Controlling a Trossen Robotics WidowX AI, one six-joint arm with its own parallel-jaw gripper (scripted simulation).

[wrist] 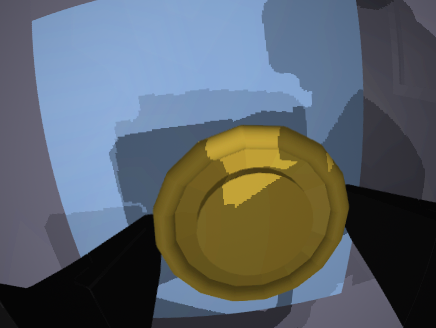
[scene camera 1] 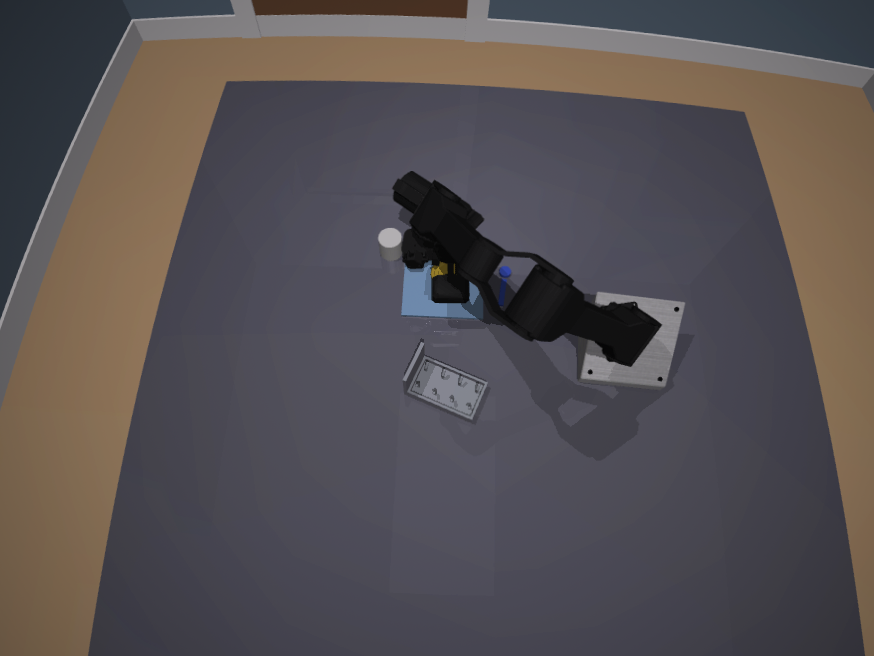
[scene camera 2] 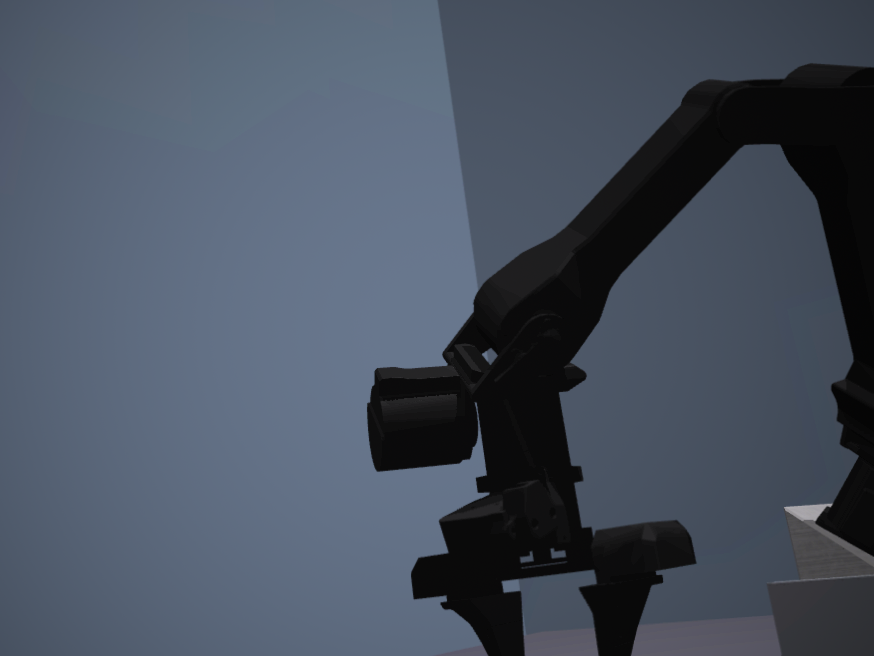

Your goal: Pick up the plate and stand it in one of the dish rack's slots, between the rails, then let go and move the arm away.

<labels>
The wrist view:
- gripper
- yellow plate: held by the gripper
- light blue mat
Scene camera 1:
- gripper
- grey dish rack
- light blue mat
</labels>
